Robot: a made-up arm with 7 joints. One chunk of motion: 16 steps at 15 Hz.
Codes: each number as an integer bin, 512 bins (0 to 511) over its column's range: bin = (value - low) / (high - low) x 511, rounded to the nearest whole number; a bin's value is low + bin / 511 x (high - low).
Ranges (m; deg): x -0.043..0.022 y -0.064..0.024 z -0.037..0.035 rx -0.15..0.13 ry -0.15..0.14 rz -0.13..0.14
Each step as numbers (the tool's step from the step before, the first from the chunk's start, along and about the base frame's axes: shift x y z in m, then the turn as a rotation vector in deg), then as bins.
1 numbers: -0.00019 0.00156 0.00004 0.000 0.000 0.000
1 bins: 337 381 263 274 264 246
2 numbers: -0.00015 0.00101 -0.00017 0.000 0.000 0.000
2 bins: 337 378 261 274 264 246
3 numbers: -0.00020 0.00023 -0.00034 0.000 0.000 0.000
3 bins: 336 373 260 274 264 246
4 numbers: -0.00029 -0.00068 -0.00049 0.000 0.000 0.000
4 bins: 336 368 259 274 264 246
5 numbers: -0.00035 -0.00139 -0.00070 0.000 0.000 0.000
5 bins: 335 364 258 274 264 246
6 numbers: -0.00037 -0.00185 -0.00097 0.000 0.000 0.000
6 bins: 335 361 256 274 264 246
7 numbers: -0.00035 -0.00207 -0.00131 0.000 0.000 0.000
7 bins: 335 360 253 274 264 246
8 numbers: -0.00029 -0.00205 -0.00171 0.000 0.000 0.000
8 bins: 336 360 250 274 264 246
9 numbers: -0.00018 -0.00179 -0.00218 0.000 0.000 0.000
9 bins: 337 361 247 274 264 246
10 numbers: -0.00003 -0.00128 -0.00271 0.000 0.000 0.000
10 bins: 338 364 243 274 264 246
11 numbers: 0.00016 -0.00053 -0.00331 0.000 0.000 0.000
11 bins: 339 369 239 274 264 246
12 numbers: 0.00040 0.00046 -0.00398 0.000 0.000 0.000
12 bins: 341 374 234 274 264 246
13 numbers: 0.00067 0.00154 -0.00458 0.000 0.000 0.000
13 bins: 343 381 230 274 264 246
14 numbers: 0.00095 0.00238 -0.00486 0.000 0.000 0.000
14 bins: 346 385 228 274 264 246
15 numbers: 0.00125 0.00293 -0.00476 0.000 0.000 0.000
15 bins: 348 389 229 274 264 246
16 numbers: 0.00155 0.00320 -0.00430 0.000 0.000 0.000
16 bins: 350 390 232 274 264 246
